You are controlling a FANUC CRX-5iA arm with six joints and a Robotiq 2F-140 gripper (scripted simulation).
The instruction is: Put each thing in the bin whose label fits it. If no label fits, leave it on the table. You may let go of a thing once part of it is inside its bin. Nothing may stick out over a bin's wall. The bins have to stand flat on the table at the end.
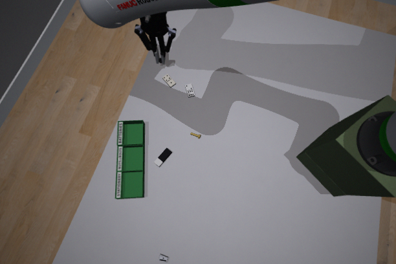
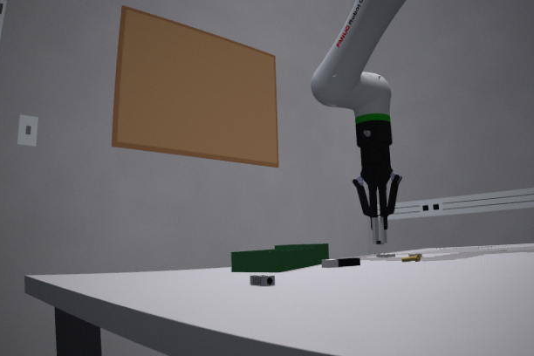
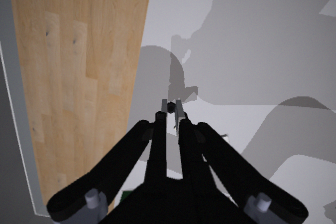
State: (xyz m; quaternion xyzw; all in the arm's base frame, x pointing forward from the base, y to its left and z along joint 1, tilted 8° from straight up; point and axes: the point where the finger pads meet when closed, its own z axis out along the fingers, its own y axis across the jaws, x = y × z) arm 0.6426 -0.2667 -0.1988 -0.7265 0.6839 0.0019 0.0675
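Now: hand 250 mm to the right of the brass bolt, 180 mm past it and 60 mm above it. Round my hand: black nut 30 mm below; grey sharpener 650 mm to the left, 140 mm behind, 60 mm below; black-and-white eraser 350 mm to the left, 70 mm behind, 60 mm below.
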